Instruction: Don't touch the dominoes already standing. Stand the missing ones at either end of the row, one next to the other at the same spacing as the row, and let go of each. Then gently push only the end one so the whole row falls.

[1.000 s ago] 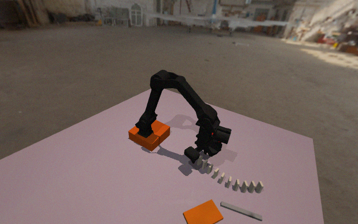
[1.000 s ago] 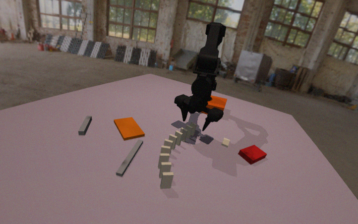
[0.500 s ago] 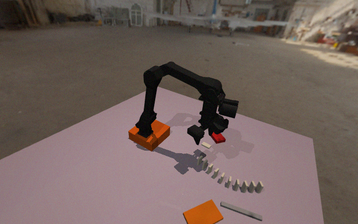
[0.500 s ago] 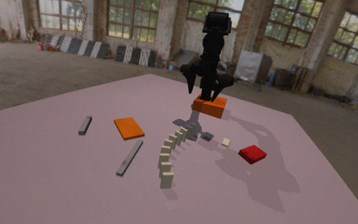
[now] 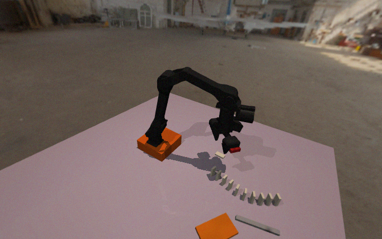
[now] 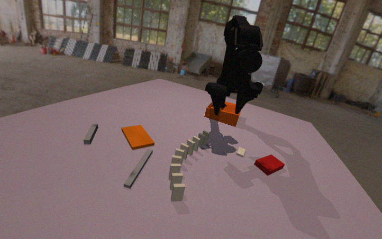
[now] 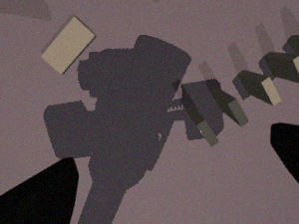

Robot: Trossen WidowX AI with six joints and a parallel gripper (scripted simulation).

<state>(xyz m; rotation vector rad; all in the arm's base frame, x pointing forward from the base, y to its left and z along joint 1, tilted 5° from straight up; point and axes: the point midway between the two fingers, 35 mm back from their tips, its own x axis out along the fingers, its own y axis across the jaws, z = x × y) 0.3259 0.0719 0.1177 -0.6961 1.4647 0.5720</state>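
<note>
The red block lies 20 cm to the left of my gripper tip, 13 cm below it and 1 cm ahead of it. The rest, counted from my gripper tip: short grey bar 40 cm to the right, 19 cm ahead, 13 cm below; orange flat plate 27 cm to the right, 13 cm below, 11 cm ahead.
</note>
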